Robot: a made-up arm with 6 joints. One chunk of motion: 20 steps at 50 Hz.
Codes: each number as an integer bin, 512 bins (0 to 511) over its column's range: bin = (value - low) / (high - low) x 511, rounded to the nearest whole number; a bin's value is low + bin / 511 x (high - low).
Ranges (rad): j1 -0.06..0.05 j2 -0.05..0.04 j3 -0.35..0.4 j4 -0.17..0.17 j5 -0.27..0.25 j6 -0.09..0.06
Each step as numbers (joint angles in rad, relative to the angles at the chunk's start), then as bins.
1 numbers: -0.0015 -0.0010 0.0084 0.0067 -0.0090 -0.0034
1 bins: 272 278 244 266 256 295
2 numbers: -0.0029 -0.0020 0.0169 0.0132 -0.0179 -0.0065
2 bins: 265 273 250 275 248 284
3 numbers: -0.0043 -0.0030 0.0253 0.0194 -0.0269 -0.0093
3 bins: 259 267 256 285 239 275
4 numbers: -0.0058 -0.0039 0.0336 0.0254 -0.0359 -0.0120
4 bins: 252 262 261 294 230 266
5 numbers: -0.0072 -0.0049 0.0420 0.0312 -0.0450 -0.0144
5 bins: 245 256 267 302 221 258
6 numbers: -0.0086 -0.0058 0.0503 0.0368 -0.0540 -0.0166
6 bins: 239 251 273 311 212 250
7 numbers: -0.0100 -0.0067 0.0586 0.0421 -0.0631 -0.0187
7 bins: 232 246 278 319 203 243
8 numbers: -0.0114 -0.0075 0.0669 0.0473 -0.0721 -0.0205
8 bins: 226 241 284 327 194 237
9 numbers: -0.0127 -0.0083 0.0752 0.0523 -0.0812 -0.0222
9 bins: 220 237 290 334 186 231
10 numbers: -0.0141 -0.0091 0.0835 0.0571 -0.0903 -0.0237
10 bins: 213 232 295 341 177 226
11 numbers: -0.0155 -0.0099 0.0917 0.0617 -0.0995 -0.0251
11 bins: 207 228 301 348 168 221
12 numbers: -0.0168 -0.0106 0.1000 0.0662 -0.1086 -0.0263
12 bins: 201 224 307 355 159 217
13 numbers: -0.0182 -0.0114 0.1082 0.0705 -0.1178 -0.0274
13 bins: 194 219 312 361 150 213
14 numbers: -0.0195 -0.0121 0.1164 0.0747 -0.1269 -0.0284
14 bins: 188 215 318 368 141 210
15 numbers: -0.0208 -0.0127 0.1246 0.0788 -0.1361 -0.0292
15 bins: 182 212 323 374 132 207
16 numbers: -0.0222 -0.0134 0.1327 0.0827 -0.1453 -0.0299
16 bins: 176 208 329 380 123 205
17 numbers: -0.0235 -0.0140 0.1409 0.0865 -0.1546 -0.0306
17 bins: 170 204 334 386 113 202
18 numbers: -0.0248 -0.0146 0.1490 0.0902 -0.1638 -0.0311
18 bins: 164 201 340 391 104 201
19 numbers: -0.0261 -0.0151 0.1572 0.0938 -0.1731 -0.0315
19 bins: 157 198 346 396 95 199
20 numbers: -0.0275 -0.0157 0.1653 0.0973 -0.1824 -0.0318
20 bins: 151 195 351 402 86 198
